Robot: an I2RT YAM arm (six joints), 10 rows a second.
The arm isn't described. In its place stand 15 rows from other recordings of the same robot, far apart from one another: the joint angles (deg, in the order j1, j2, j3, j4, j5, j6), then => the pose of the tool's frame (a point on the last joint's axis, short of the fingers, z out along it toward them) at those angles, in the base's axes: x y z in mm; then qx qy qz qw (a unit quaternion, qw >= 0).
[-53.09 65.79 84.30 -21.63 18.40 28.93] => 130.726 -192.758 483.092 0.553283 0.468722 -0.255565 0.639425
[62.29 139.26 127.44 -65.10 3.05 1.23] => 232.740 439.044 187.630 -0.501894 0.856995 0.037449 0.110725
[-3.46 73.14 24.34 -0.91 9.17 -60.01] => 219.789 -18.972 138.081 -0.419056 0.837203 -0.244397 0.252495
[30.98 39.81 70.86 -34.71 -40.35 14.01] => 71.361 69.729 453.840 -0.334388 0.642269 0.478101 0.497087
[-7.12 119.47 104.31 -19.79 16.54 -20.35] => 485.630 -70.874 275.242 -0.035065 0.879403 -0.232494 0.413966
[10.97 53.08 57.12 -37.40 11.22 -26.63] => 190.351 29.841 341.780 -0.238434 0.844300 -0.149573 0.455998
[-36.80 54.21 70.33 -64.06 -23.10 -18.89] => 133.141 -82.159 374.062 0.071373 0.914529 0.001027 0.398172
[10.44 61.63 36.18 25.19 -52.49 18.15] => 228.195 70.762 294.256 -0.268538 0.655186 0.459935 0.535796
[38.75 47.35 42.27 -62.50 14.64 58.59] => 108.455 75.508 245.499 0.192008 0.954114 0.062257 0.221188
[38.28 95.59 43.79 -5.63 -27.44 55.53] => 226.294 199.487 131.828 0.074086 0.931918 0.354463 0.019873
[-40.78 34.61 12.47 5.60 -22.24 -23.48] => 126.011 -90.899 196.246 0.004246 0.794818 -0.181194 0.579151
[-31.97 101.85 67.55 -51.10 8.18 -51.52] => 268.086 -173.294 174.492 0.166390 -0.982666 0.079825 0.017583
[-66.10 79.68 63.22 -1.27 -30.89 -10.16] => 148.076 -289.041 329.513 0.226408 0.761188 -0.181767 0.579908
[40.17 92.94 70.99 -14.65 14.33 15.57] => 288.648 232.137 276.539 -0.134073 0.877987 0.109898 0.446190
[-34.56 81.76 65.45 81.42 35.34 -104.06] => 216.865 -174.386 457.025 0.126498 0.337661 -0.893536 0.267539
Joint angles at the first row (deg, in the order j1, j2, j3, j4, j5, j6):
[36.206, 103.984, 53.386, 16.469, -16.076, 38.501]
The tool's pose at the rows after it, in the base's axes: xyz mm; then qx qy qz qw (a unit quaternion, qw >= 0):
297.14 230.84 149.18 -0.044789 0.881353 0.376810 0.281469
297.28 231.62 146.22 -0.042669 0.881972 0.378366 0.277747
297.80 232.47 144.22 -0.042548 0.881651 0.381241 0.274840
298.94 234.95 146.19 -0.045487 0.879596 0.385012 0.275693
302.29 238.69 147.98 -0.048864 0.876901 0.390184 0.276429
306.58 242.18 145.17 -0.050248 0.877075 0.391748 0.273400
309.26 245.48 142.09 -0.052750 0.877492 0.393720 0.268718
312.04 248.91 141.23 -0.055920 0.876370 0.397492 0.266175
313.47 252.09 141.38 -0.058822 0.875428 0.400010 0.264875
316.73 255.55 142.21 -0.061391 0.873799 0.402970 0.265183
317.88 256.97 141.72 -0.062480 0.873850 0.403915 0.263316
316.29 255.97 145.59 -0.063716 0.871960 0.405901 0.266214
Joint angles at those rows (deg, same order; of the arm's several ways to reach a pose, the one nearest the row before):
[36.316, 105.361, 53.385, 16.448, -16.360, 38.960]
[36.381, 105.907, 53.341, 16.863, -16.557, 39.375]
[36.402, 106.390, 53.408, 17.279, -16.950, 39.615]
[36.578, 106.564, 54.020, 17.278, -17.212, 39.616]
[36.687, 107.241, 55.221, 17.300, -17.671, 39.616]
[36.687, 108.661, 56.467, 17.321, -18.064, 39.616]
[36.796, 109.863, 57.406, 17.322, -18.567, 39.616]
[36.905, 110.782, 58.436, 17.320, -19.114, 39.616]
[37.123, 111.329, 59.221, 17.213, -19.377, 39.615]
[37.211, 112.072, 60.423, 17.060, -19.660, 39.572]
[37.254, 112.465, 60.904, 16.884, -19.880, 39.572]
[37.276, 111.612, 60.534, 16.861, -19.901, 39.528]

